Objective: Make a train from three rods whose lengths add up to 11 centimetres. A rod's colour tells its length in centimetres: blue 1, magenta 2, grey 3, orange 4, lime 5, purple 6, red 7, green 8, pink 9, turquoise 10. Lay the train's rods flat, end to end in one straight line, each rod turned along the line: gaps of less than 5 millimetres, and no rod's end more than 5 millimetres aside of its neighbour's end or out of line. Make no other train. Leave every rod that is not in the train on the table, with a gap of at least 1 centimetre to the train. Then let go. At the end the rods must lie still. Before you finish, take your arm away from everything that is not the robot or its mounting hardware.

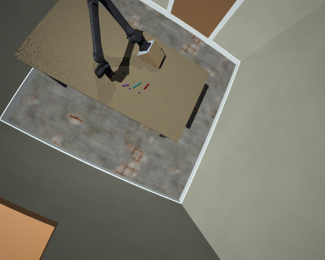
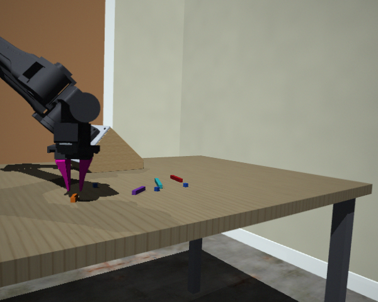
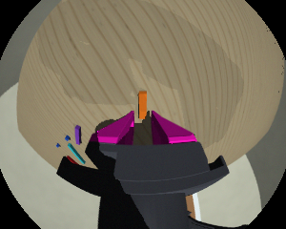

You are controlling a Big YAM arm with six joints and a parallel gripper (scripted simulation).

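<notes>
My gripper is now 20 mm above the orange rod. From my hand the other things lie so: turquoise rod 250 mm to the left, 60 mm behind, 20 mm below; then purple rod 160 mm to the left, 20 mm below; then red rod 340 mm to the left, 100 mm behind, 20 mm below.
</notes>
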